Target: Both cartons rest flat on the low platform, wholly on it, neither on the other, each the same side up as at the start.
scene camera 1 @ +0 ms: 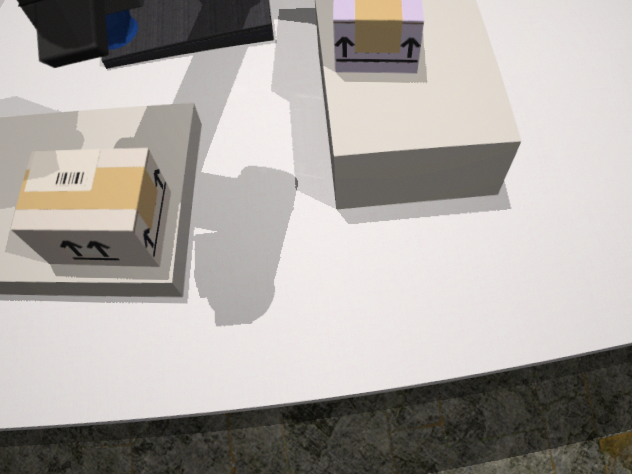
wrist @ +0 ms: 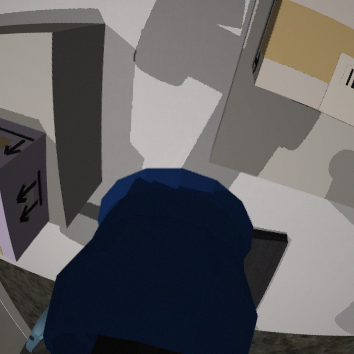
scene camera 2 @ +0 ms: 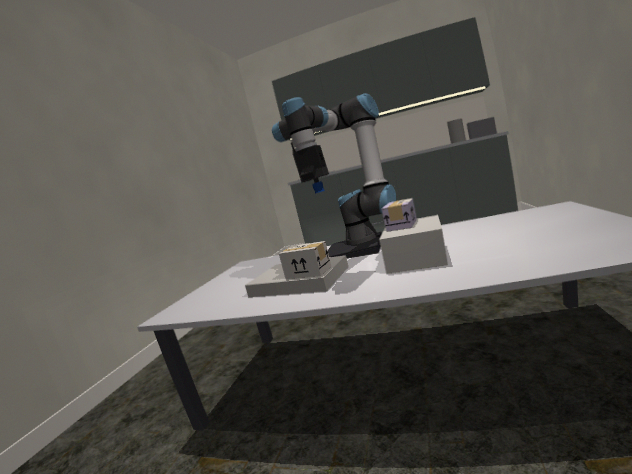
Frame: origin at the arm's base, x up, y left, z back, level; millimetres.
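Where they show: hand, its tool point: (scene camera 1: 117, 32) (wrist: 172, 236) (scene camera 2: 319, 191); arm's base, origin of its link: (scene camera 2: 362, 239).
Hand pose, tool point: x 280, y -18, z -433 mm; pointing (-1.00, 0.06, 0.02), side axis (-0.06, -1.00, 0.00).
Each offset is from my tool point to the top centre of the thing. "spot": to the spot under its first point.
The white carton {dx -169, dy -98, dz -35 mm} (scene camera 1: 79, 198) (scene camera 2: 301, 262) (wrist: 310, 45), with tan tape and a barcode label, sits flat on the low platform {dx -264, dy -168, dz +26 mm} (scene camera 1: 171, 119) (scene camera 2: 285, 290) (wrist: 232, 135), arrows pointing up. The lilac carton {dx -108, dy +235, dz +149 mm} (scene camera 1: 377, 38) (scene camera 2: 399, 215) (wrist: 25, 192), with tan tape, sits flat on the taller block {dx -192, dy +268, dz +101 mm} (scene camera 1: 423, 117) (scene camera 2: 414, 251) (wrist: 77, 120), arrows pointing up; scene camera 1 and the wrist view cut it off. My gripper, a blue suction cup (scene camera 1: 121, 29) (scene camera 2: 318, 187) (wrist: 175, 192), hangs high above the table behind the low platform, off and with no carton on it.
The taller block stands to the right of the low platform in both scene views, with a gap between them. The arm's black base plate (scene camera 1: 224, 30) (scene camera 2: 357, 250) (wrist: 270, 260) is behind them. The table's front edge {spot: dx -312, dy +130, dz -243 mm} (scene camera 1: 326, 397) (scene camera 2: 357, 306) runs in front of both.
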